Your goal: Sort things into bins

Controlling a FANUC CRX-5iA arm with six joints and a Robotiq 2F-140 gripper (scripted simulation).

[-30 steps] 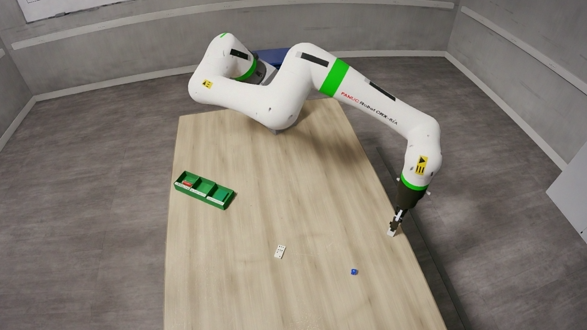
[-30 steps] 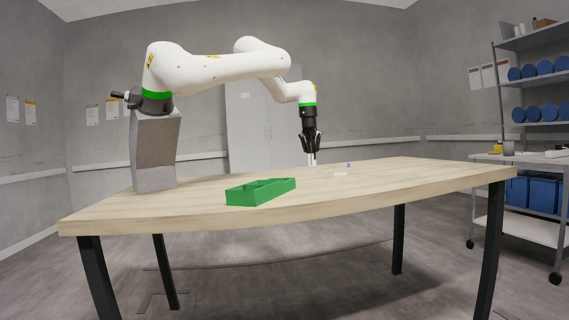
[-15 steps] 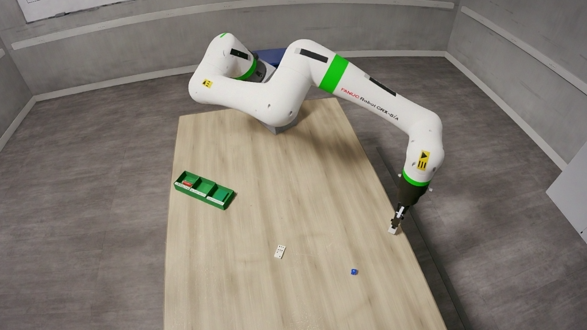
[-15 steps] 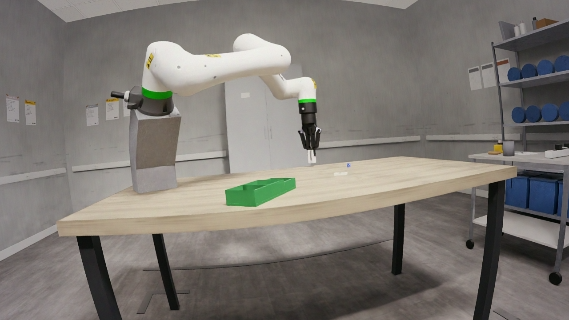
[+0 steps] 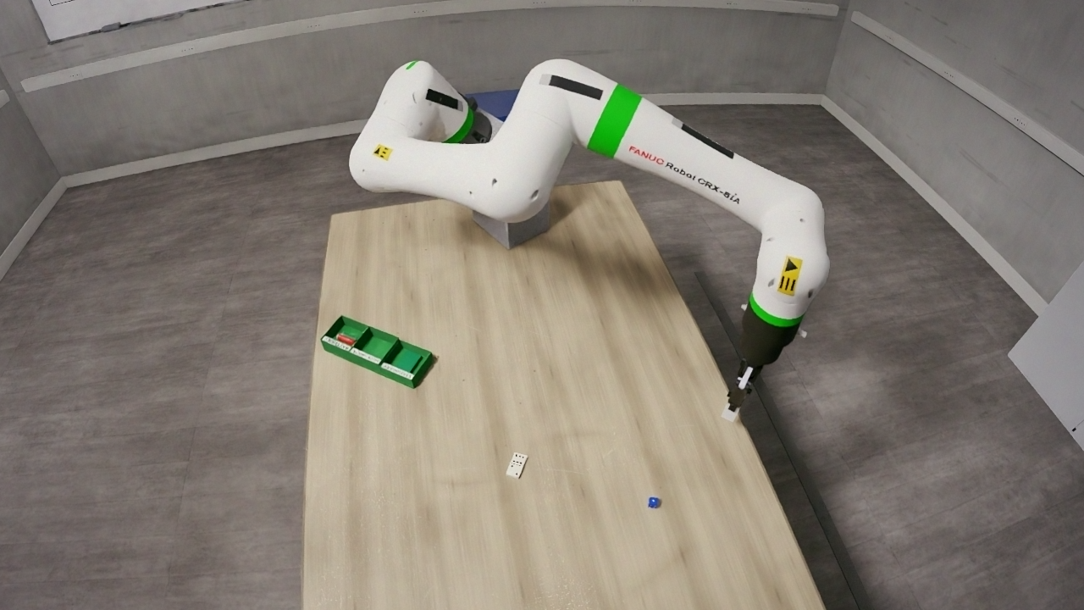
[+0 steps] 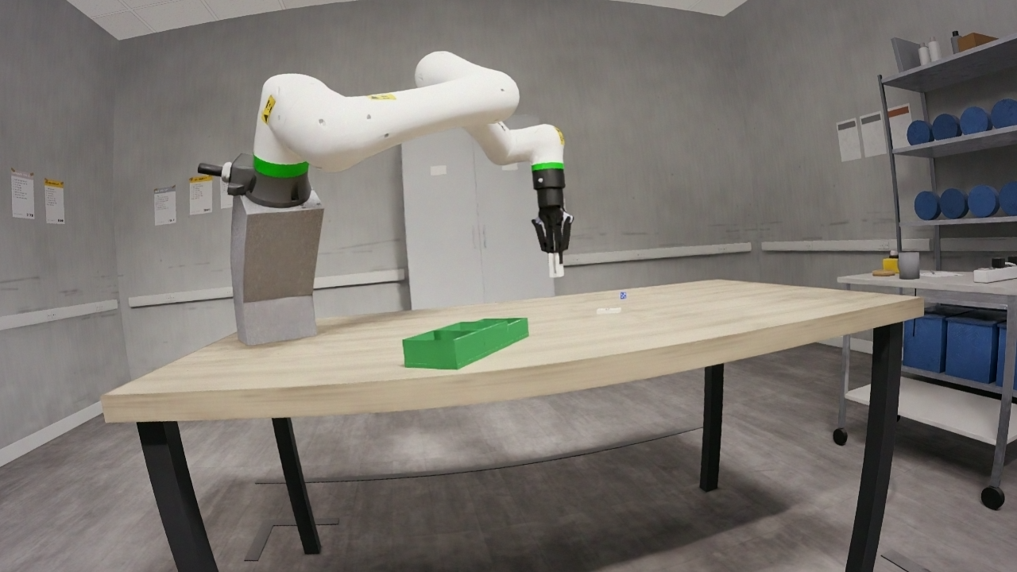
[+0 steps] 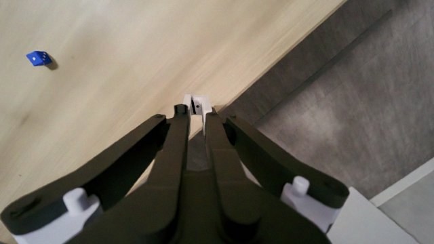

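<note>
My hand is 590 mm to the left of the flat green block, 340 mm past it and 80 mm above it. The rest, counted from my hand: white domino (420 mm to the right, 90 mm below, 40 mm behind); blue die (200 mm to the right, 110 mm ahead, 90 mm below); green three-compartment bin (660 mm to the right, 390 mm behind, 70 mm below).
</note>
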